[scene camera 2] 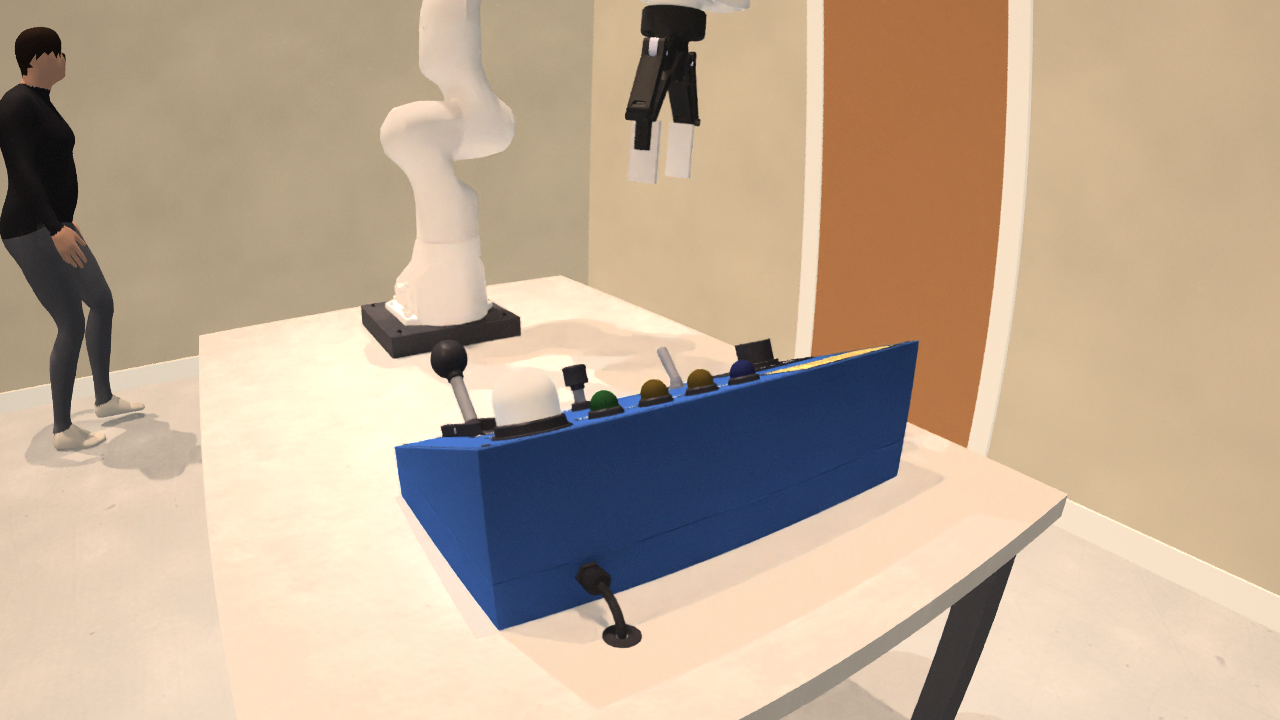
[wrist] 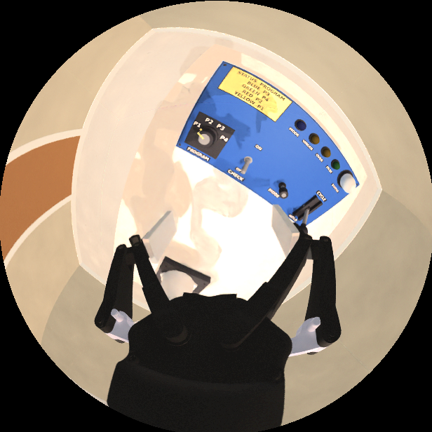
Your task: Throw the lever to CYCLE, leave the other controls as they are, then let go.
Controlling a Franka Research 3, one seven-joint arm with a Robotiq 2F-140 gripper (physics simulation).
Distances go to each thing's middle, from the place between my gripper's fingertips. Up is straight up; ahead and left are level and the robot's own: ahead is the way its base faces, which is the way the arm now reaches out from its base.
Labels:
I see the program dial (scene camera 2: 759, 353) 90 mm ahead of my hand, 80 mm to the left of it and 210 mm below it. Round my hand: blue control panel (scene camera 2: 544, 510) (140 mm ahead, 120 mm to the right, 210 mm below); lever (scene camera 2: 448, 359) (20 mm behind, 270 mm to the right, 180 mm below).

